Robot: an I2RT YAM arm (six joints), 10 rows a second.
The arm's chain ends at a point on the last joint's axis. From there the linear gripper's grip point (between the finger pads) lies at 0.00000 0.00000 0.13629 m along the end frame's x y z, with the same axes.
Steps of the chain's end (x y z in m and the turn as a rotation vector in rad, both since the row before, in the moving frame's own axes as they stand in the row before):
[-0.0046 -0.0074 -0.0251 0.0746 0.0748 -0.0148]
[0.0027 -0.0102 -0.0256 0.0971 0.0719 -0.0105]
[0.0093 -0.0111 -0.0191 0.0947 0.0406 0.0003]
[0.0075 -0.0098 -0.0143 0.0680 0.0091 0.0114]
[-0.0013 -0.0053 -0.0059 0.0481 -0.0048 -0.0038]
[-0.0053 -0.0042 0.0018 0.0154 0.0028 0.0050]
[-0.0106 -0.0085 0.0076 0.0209 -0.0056 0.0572]
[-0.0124 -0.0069 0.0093 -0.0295 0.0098 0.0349]
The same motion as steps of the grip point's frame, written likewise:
[0.0055 -0.0176 -0.0259 0.0746 0.0748 -0.0148]
[0.0124 -0.0235 -0.0266 0.0971 0.0719 -0.0105]
[0.0148 -0.0240 -0.0198 0.0947 0.0406 0.0003]
[0.0088 -0.0191 -0.0146 0.0680 0.0091 0.0114]
[-0.0020 -0.0119 -0.0061 0.0481 -0.0048 -0.0038]
[-0.0049 -0.0063 0.0018 0.0154 0.0028 0.0050]
[-0.0113 -0.0114 0.0076 0.0209 -0.0056 0.0572]
[-0.0111 -0.0029 0.0092 -0.0295 0.0098 0.0349]

